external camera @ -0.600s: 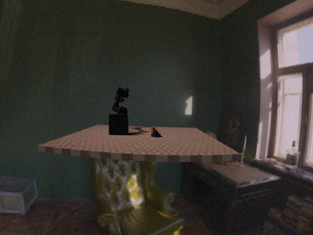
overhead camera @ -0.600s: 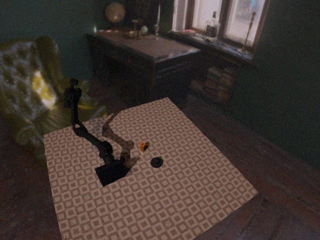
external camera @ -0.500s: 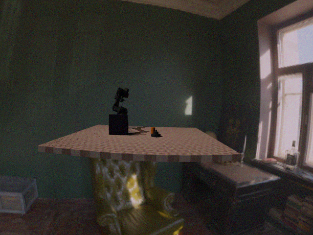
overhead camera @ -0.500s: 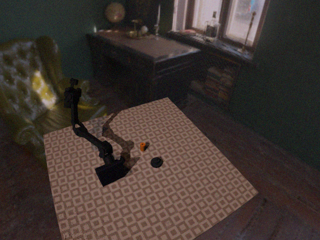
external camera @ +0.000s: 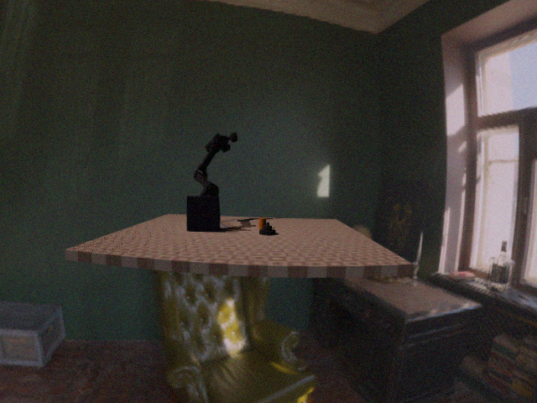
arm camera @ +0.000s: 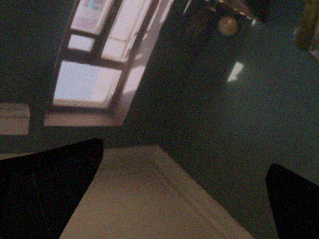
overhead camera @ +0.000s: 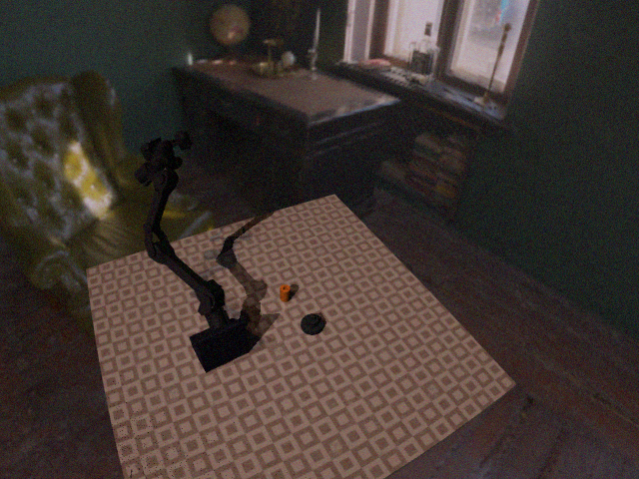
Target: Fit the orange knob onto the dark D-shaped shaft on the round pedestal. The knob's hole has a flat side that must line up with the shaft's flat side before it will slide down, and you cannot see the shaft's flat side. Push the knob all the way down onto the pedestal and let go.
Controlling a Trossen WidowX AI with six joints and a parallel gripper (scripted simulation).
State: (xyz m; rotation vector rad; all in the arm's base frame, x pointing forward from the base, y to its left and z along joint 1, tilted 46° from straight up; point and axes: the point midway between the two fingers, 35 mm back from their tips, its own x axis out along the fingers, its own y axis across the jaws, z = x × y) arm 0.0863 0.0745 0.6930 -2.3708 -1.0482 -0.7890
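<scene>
Now: gripper tip 18 cm short of the knob, 51 cm to the left of it and 52 cm above it. The rest, counted from my gripper tip: pedestal: 18 cm ahead, 68 cm to the right, 52 cm below.
</scene>
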